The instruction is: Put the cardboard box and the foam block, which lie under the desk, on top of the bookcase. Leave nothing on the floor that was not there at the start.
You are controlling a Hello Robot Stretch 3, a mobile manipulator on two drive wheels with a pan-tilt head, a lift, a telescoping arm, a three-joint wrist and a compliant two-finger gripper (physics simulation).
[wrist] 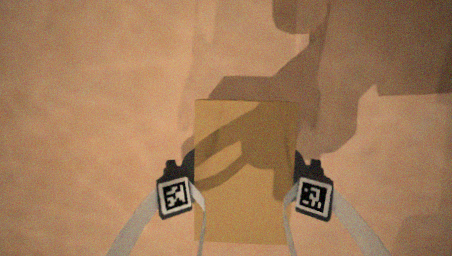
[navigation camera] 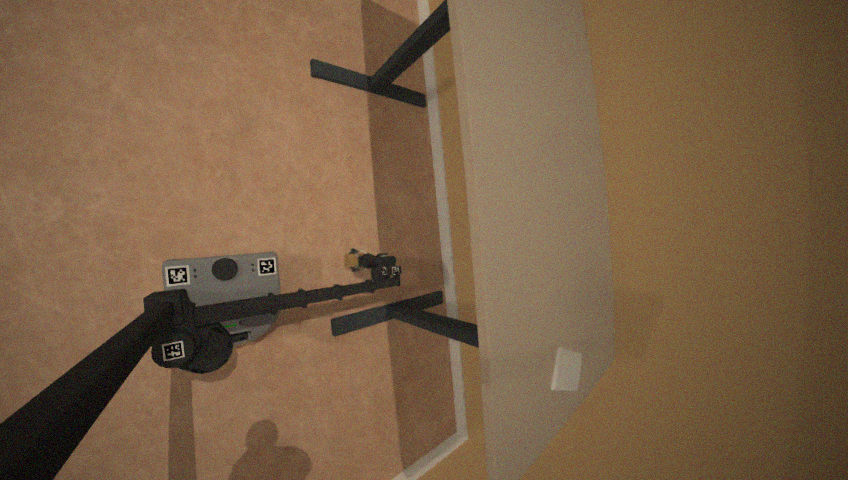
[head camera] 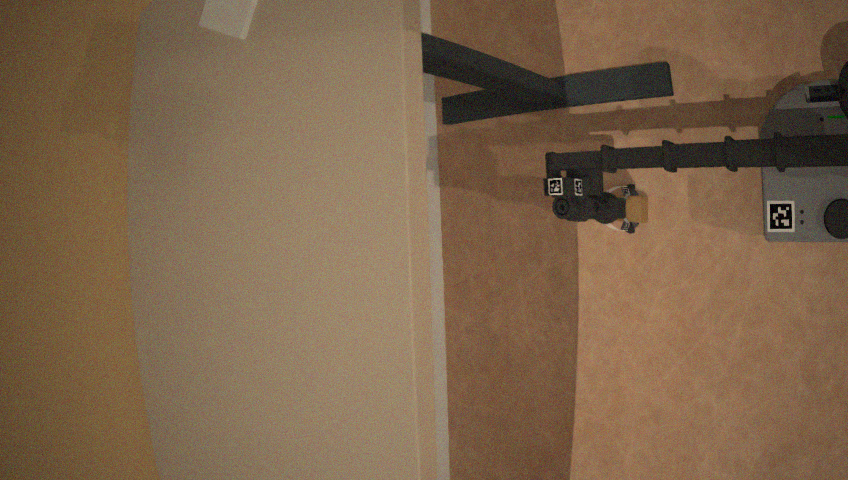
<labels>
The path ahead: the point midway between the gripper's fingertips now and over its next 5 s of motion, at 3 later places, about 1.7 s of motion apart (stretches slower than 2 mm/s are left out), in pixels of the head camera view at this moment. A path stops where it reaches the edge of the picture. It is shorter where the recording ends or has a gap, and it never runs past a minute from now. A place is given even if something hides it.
My gripper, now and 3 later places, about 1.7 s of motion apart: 633, 208; 611, 207; 638, 206; 744, 203
</labels>
